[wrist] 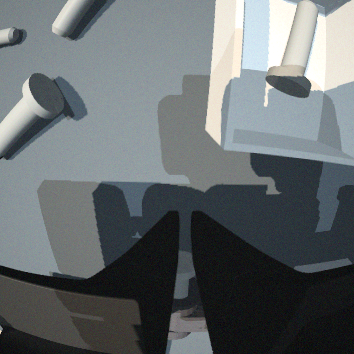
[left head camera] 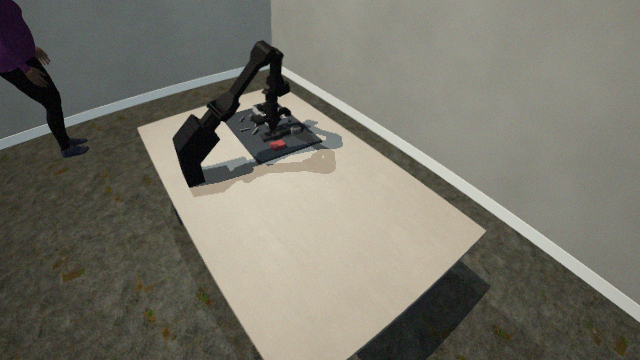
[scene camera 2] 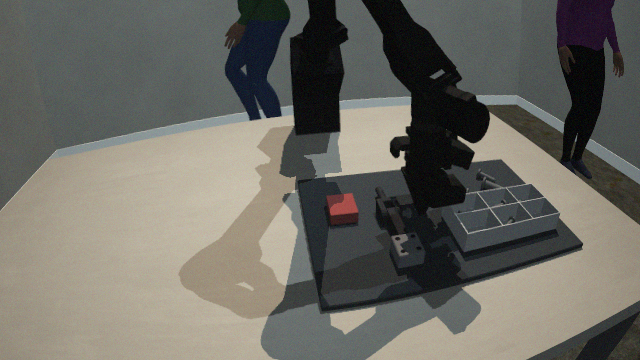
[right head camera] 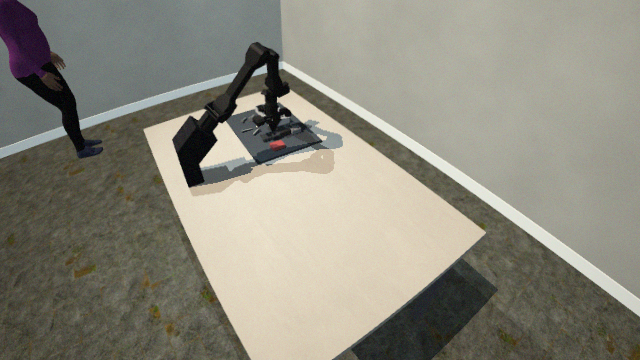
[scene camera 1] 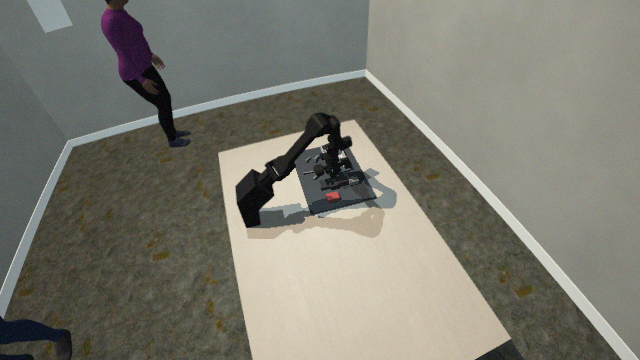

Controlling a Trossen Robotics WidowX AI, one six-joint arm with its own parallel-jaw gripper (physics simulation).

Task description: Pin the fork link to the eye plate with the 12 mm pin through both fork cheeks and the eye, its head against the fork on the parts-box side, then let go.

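Pixels of known places: gripper, between the fingertips: (wrist: 183, 220) (left head camera: 272, 130) (scene camera 2: 420, 213) (right head camera: 273, 131) (scene camera 1: 332, 178); arm's base, origin of its link: (left head camera: 205, 126) (scene camera 2: 316, 54) (right head camera: 203, 127) (scene camera 1: 263, 182).
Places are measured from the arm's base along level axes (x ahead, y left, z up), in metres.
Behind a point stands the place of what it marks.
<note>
My gripper (left head camera: 272, 131) {x 0.366, y 0.046, z -0.204 m} (right head camera: 273, 131) {x 0.366, y 0.046, z -0.204 m} (scene camera 1: 336, 175) {x 0.366, y 0.046, z -0.204 m} (scene camera 2: 422, 210) {x 0.366, y 0.046, z -0.204 m} (wrist: 183, 220) {x 0.366, y 0.046, z -0.204 m} points down beside the fork on the parts-box side, nearly closed, its fingers holding nothing. The fork link (scene camera 2: 384, 207) {x 0.349, y -0.015, z -0.186 m} lies dark on the mat, in line with the brown eye plate (scene camera 2: 397, 223) {x 0.364, y 0.013, z -0.210 m}, which runs to a grey block (scene camera 2: 407, 251) {x 0.464, y -0.035, z -0.186 m} with holes. In the wrist view a pin (wrist: 184, 262) {x 0.364, y 0.026, z -0.199 m} shows through the narrow gap between the fingers, its round head towards the parts box and its shank running to the fork (wrist: 190, 320). How deep it sits is hidden, and its size cannot be told.
A grey divided parts box (scene camera 2: 510, 236) {x 0.504, y 0.152, z -0.200 m} (wrist: 214, 120) {x 0.381, y 0.088, z -0.191 m} stands beside the gripper, with pins in some compartments. Loose pins (wrist: 44, 95) (scene camera 2: 487, 176) lie behind it. A red block (left head camera: 277, 145) {x 0.292, y -0.080, z -0.191 m} (right head camera: 277, 145) {x 0.295, y -0.080, z -0.191 m} (scene camera 1: 332, 196) {x 0.299, y -0.073, z -0.192 m} (scene camera 2: 342, 207) {x 0.313, y -0.072, z -0.191 m} sits on the dark mat (scene camera 2: 345, 250) {x 0.396, y -0.101, z -0.210 m}, across the fork from the box.
</note>
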